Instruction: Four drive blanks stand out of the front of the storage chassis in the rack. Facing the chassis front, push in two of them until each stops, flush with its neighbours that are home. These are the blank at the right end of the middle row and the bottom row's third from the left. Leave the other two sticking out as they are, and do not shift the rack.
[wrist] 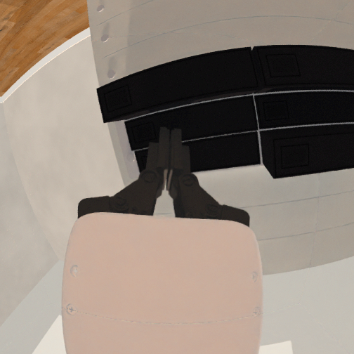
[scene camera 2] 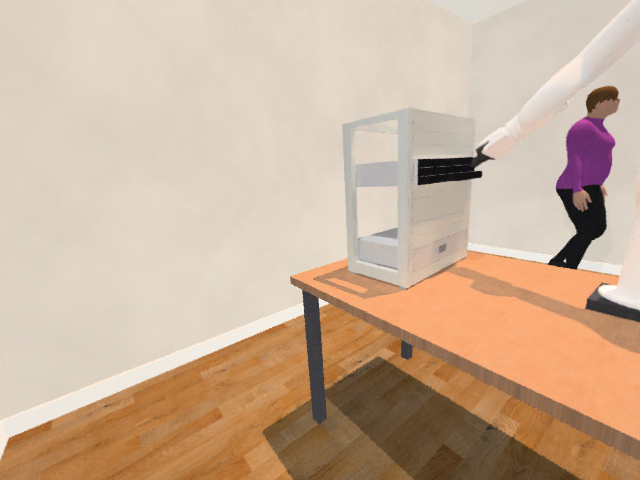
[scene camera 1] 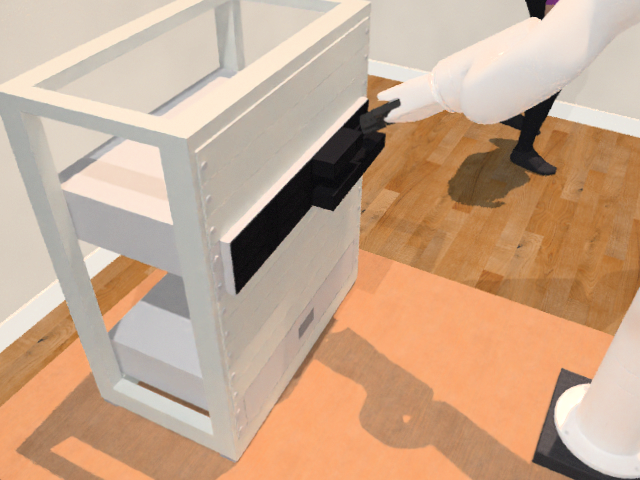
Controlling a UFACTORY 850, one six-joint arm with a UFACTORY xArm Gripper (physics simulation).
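The drive chassis (scene camera 1: pixel 226 266) (scene camera 2: pixel 415 173) is mounted in the pale rack (scene camera 1: pixel 178 217) (scene camera 2: pixel 404 217). The wrist view shows it upside down, with its right end at the left. My gripper (scene camera 1: pixel 364 124) (scene camera 2: pixel 474 164) (wrist: pixel 168 140) is shut and empty, its tips at the face of the middle row's right-end blank (wrist: pixel 215 116). That blank looks level with its middle-row neighbour (wrist: pixel 305 107). The bottom row's third blank (scene camera 1: pixel 324 198) (wrist: pixel 325 65) sticks out. The bottom row's right-end blank (wrist: pixel 185 82) and the top row's third blank (scene camera 1: pixel 334 149) (wrist: pixel 320 156) stick out too.
The rack stands on the orange table (scene camera 1: pixel 465 330) (scene camera 2: pixel 465 330). The arm base (scene camera 1: pixel 594 428) (scene camera 2: pixel 615 299) is in front of it. Riveted pale panels lie above and below the chassis. A person in purple (scene camera 2: pixel 589 144) stands beyond the table.
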